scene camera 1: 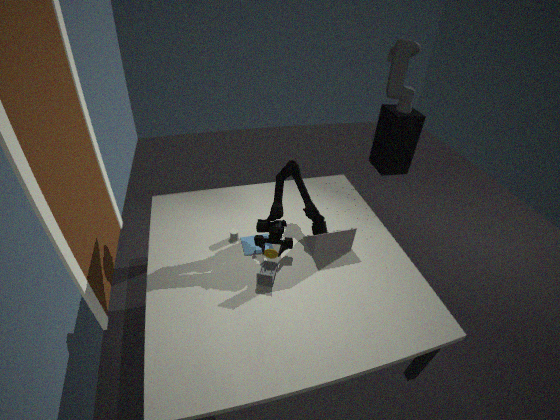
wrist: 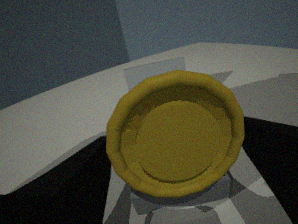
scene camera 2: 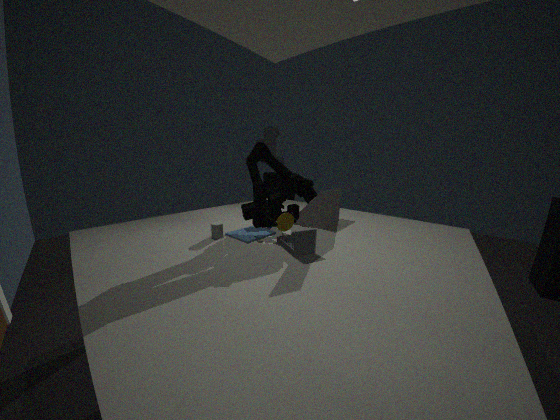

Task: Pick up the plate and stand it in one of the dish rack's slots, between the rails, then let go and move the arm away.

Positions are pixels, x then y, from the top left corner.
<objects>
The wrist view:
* my gripper: 174, 134
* plate: 174, 134, held by my gripper
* grey dish rack: 222, 189
</objects>
